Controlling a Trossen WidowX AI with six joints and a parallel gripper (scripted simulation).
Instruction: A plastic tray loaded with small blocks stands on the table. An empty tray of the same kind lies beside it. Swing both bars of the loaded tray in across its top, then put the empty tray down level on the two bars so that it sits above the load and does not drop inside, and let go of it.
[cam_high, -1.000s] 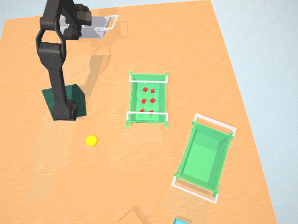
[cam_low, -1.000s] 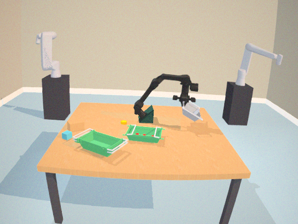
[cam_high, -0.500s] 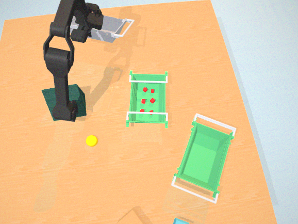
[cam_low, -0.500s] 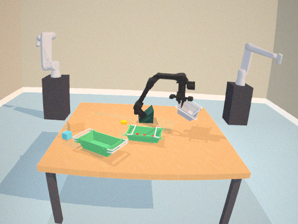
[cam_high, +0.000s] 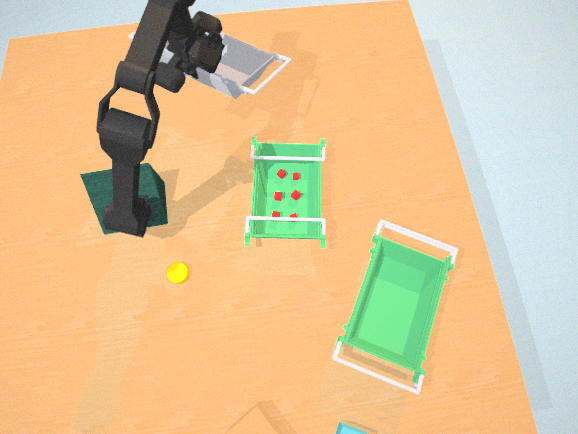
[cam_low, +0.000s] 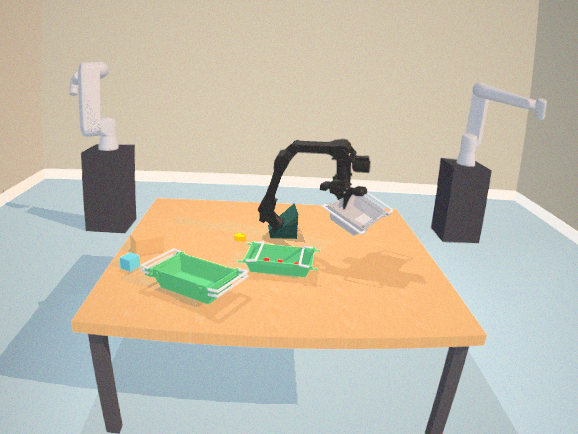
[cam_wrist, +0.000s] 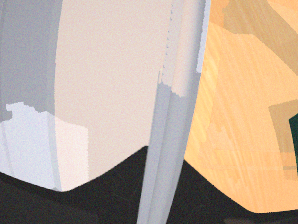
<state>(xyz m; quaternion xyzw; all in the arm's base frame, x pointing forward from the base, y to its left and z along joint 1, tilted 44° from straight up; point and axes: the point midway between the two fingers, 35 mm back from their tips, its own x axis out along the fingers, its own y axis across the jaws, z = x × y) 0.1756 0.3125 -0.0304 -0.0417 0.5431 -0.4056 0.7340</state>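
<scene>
My gripper tip is 4 cm short of the grey tray, 6 cm to the right of it and 1 cm below it. Also, from my gripper tip: yellow disc: 10 cm behind, 41 cm to the right, 18 cm below; tan box: 7 cm ahead, 78 cm to the right, 16 cm below; cyan cube: 25 cm ahead, 80 cm to the right, 16 cm below.
</scene>
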